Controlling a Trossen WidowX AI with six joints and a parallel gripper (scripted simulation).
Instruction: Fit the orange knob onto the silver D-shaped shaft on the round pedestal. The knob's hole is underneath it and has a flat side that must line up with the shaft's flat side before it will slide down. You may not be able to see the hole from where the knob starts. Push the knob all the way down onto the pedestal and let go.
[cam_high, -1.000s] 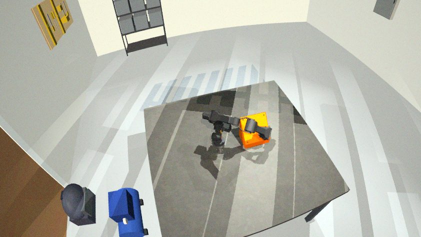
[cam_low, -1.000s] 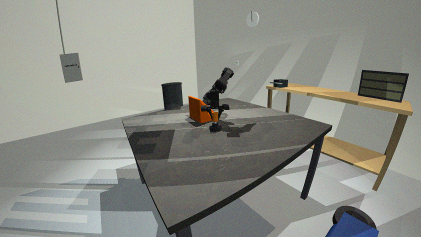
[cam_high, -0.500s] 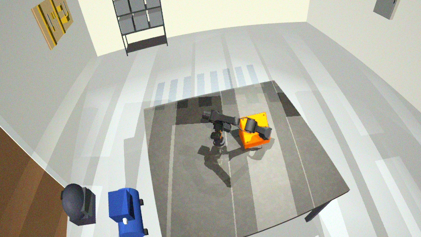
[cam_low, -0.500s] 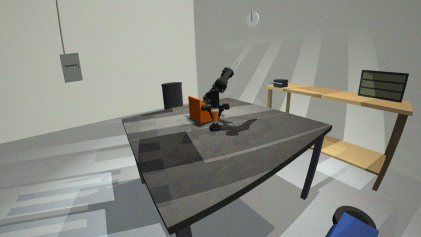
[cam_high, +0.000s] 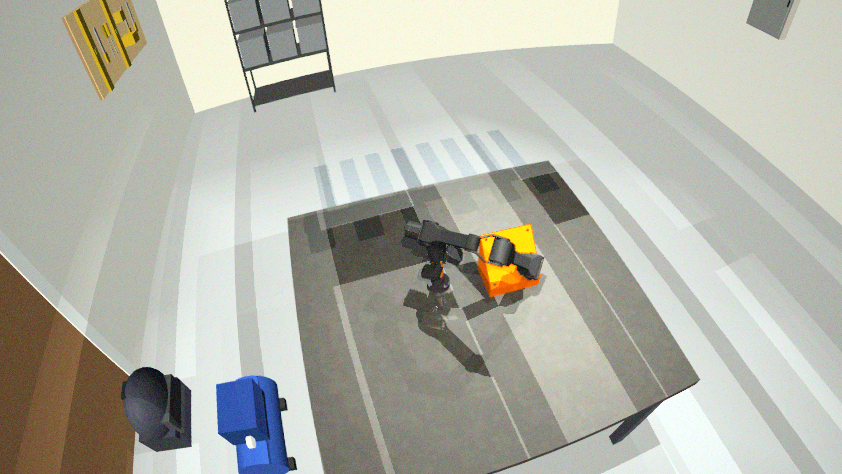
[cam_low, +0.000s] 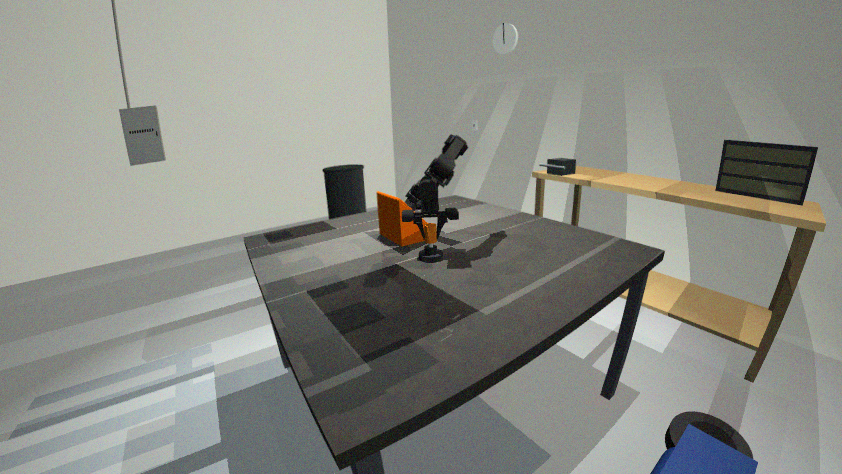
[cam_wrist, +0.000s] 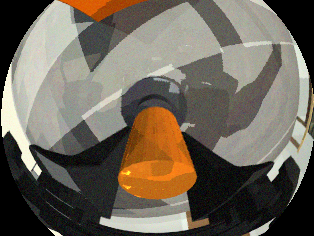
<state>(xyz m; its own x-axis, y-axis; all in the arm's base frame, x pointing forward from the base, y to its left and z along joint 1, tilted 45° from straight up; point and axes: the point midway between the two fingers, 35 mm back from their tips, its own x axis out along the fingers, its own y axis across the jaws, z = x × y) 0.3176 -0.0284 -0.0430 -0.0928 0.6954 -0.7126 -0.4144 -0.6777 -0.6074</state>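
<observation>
Now: gripper tip 3 cm below the orange knob. Round my gripper tip: round pedestal: 4 cm below.
</observation>
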